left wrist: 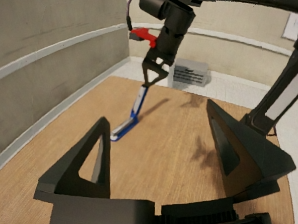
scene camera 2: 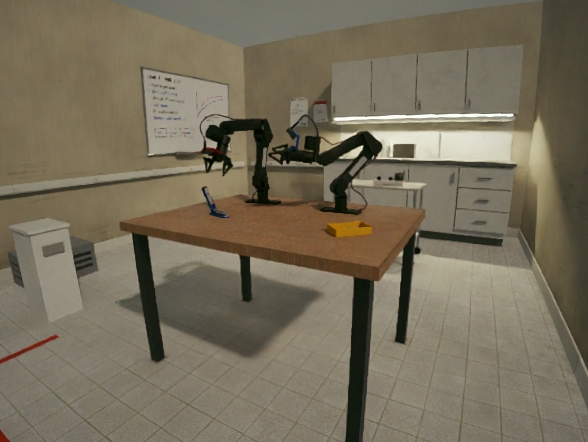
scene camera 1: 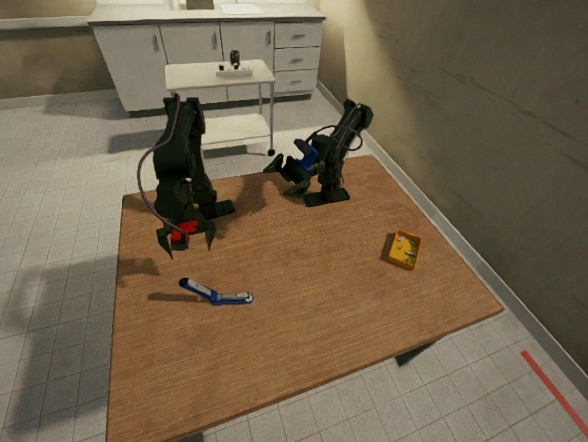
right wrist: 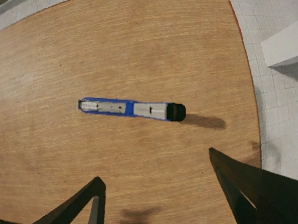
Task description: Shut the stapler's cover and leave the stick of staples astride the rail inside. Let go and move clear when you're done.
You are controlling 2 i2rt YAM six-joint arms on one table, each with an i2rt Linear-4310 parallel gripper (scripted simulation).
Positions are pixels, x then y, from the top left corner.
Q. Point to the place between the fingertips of my right gripper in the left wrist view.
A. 151, 76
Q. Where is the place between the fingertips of my left gripper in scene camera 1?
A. At 273, 182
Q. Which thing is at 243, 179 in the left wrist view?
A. My left gripper.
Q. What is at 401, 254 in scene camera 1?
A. A yellow tray.
